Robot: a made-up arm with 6 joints. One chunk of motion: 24 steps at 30 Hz.
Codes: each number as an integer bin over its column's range. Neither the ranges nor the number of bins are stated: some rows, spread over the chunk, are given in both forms.
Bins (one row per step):
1: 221 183 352 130 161 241
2: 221 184 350 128 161 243
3: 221 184 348 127 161 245
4: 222 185 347 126 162 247
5: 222 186 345 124 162 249
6: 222 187 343 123 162 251
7: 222 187 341 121 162 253
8: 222 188 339 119 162 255
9: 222 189 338 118 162 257
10: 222 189 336 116 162 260
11: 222 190 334 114 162 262
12: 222 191 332 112 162 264
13: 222 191 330 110 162 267
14: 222 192 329 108 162 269
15: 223 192 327 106 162 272
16: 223 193 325 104 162 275
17: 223 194 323 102 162 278
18: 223 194 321 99 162 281
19: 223 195 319 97 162 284
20: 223 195 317 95 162 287
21: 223 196 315 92 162 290
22: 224 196 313 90 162 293
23: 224 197 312 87 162 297
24: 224 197 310 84 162 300
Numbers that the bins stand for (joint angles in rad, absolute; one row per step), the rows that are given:
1: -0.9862 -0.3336 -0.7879 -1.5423 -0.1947 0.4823
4: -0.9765 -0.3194 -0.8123 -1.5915 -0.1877 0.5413
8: -0.9765 -0.2982 -0.8515 -1.6775 -0.1877 0.6201
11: -0.9765 -0.2840 -0.8759 -1.7390 -0.1877 0.6890
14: -0.9765 -0.2698 -0.9004 -1.8127 -0.1877 0.7579
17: -0.9667 -0.2557 -0.9298 -1.8865 -0.1877 0.8465
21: -0.9667 -0.2415 -0.9689 -2.0094 -0.1877 0.9646
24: -0.9570 -0.2344 -0.9934 -2.1077 -0.1877 1.0630
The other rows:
2: -0.9862 -0.3265 -0.7977 -1.5669 -0.1947 0.5020
3: -0.9862 -0.3265 -0.8075 -1.5792 -0.1947 0.5216
5: -0.9765 -0.3123 -0.8221 -1.6161 -0.1877 0.5610
6: -0.9765 -0.3053 -0.8319 -1.6284 -0.1877 0.5807
7: -0.9765 -0.3053 -0.8417 -1.6530 -0.1877 0.6004
9: -0.9765 -0.2911 -0.8564 -1.6898 -0.1877 0.6398
10: -0.9765 -0.2911 -0.8662 -1.7144 -0.1877 0.6693
12: -0.9765 -0.2769 -0.8857 -1.7636 -0.1877 0.7087
13: -0.9765 -0.2769 -0.8955 -1.7881 -0.1877 0.7382
15: -0.9667 -0.2698 -0.9102 -1.8373 -0.1877 0.7874
16: -0.9667 -0.2628 -0.9200 -1.8619 -0.1877 0.8169
18: -0.9667 -0.2557 -0.9395 -1.9233 -0.1877 0.8760
19: -0.9667 -0.2486 -0.9493 -1.9479 -0.1877 0.9055
20: -0.9667 -0.2486 -0.9591 -1.9725 -0.1877 0.9351
22: -0.9570 -0.2415 -0.9787 -2.0339 -0.1877 0.9941
23: -0.9570 -0.2344 -0.9836 -2.0708 -0.1877 1.0335

